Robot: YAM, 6 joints.
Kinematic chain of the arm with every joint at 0, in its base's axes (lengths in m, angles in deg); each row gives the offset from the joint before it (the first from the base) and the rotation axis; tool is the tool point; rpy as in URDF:
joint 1: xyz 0 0 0.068 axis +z
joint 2: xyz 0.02 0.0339 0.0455 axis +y
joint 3: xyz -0.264 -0.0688 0 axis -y
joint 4: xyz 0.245 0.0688 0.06 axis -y
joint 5: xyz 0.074 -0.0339 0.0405 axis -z
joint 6: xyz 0.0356 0 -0.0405 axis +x
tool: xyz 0 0 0 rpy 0 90 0
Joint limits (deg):
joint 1: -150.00..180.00
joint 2: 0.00..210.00
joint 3: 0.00..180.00
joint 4: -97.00..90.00
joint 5: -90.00..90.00
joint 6: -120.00..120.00
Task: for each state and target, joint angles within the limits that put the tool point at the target. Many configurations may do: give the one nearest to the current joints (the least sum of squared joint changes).
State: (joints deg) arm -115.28 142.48 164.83 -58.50 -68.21 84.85
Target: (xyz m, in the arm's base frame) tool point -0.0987 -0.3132 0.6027
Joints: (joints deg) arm -113.04 121.03 177.75 -40.46 -63.11 84.85
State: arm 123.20 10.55 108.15 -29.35 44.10 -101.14
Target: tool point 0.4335 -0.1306 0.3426
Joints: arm 159.57 0.00 134.02 -47.38 54.32 -101.14
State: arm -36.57 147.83 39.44 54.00 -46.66 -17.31
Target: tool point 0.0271 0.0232 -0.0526
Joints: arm -18.26 170.25 7.72 42.63 -59.02 -17.31
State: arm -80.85 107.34 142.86 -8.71 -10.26 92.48
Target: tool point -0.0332 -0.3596 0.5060
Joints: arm -96.21 95.30 115.87 -27.21 -9.52 92.48
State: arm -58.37 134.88 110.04 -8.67 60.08 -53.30
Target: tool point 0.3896 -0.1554 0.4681
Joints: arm -17.49 106.70 116.52 -9.30 61.03 -53.30
